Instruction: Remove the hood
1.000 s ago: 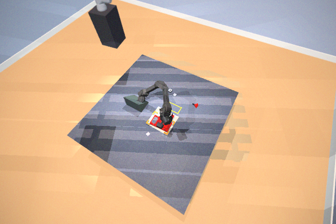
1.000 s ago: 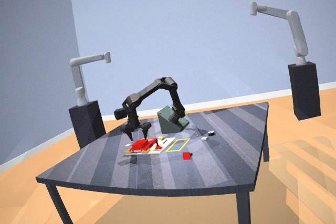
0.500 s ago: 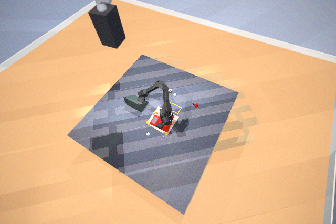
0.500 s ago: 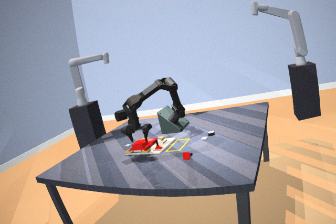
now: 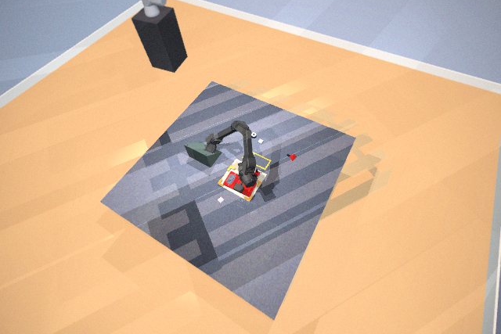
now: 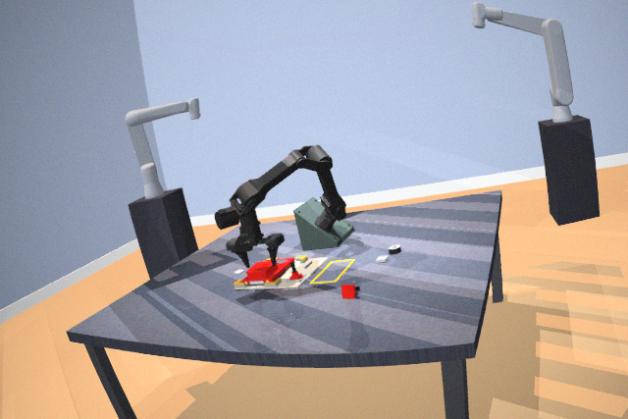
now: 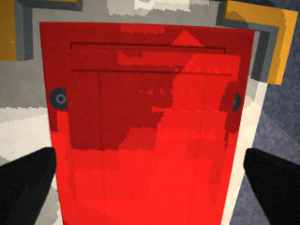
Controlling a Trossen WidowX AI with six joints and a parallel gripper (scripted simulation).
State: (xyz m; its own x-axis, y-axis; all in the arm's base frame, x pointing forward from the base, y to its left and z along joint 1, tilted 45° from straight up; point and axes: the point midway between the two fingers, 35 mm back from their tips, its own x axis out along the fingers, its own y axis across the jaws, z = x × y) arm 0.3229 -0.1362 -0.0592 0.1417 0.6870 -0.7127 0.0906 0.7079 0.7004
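The red hood is 1 cm below my gripper tip. The rest, counted from my gripper tip: black-and-white wheel (11 cm behind, 41 cm to the left, 4 cm below); then white base plate (4 cm behind, 3 cm to the left, 4 cm below).
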